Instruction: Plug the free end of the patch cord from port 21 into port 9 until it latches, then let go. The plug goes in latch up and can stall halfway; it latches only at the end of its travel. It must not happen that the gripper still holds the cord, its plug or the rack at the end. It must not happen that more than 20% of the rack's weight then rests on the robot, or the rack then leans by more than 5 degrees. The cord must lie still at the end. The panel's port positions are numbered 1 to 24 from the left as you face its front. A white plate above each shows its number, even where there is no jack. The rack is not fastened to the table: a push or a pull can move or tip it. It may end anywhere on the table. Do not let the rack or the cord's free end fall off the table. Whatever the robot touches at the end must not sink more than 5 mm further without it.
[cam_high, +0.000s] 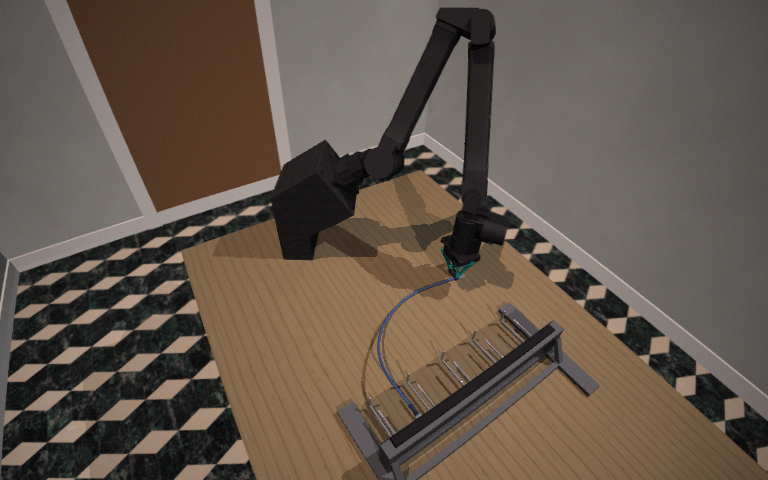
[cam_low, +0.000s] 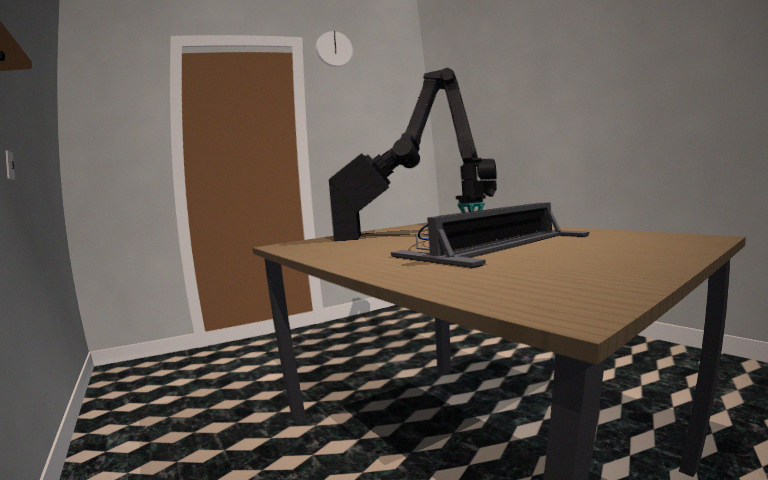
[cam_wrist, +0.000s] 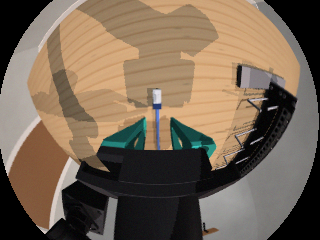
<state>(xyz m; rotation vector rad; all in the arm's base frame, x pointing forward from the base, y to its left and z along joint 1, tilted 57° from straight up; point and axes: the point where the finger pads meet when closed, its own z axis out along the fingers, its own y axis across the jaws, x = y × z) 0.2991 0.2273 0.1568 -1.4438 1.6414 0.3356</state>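
Now: hand 30 mm to the right of the plug and 30 mm above it.
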